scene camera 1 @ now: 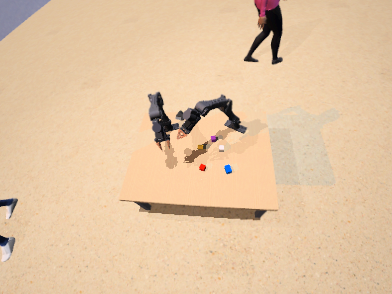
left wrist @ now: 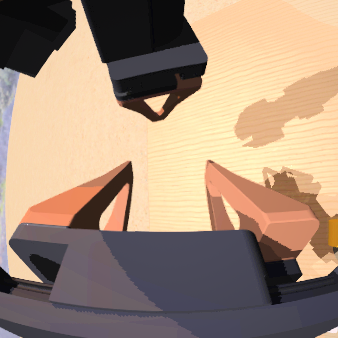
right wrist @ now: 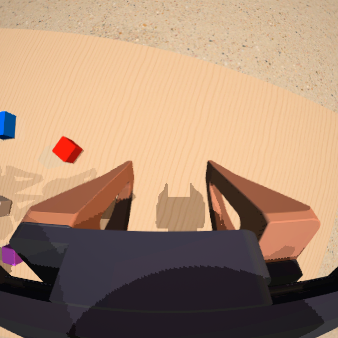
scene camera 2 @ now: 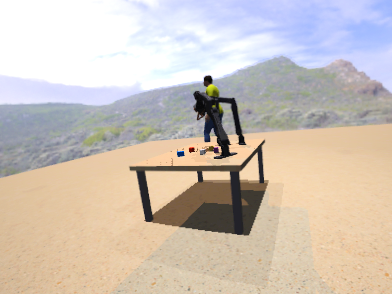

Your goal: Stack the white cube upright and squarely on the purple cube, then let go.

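The white cube sits on the table, apart from the purple cube, which also sits on the table, farther back in scene camera 1. My left gripper is partly open and empty, above the table to the left of both cubes in scene camera 1. My right gripper is partly open and empty, farther left, above the table. In the right wrist view a shaded block is cut by the left edge; its colour is unclear. The white cube does not show in the left wrist view.
A yellow cube lies left of the white cube in scene camera 1. A red cube and a blue block lie nearer the table's front edge. The two grippers are close together.
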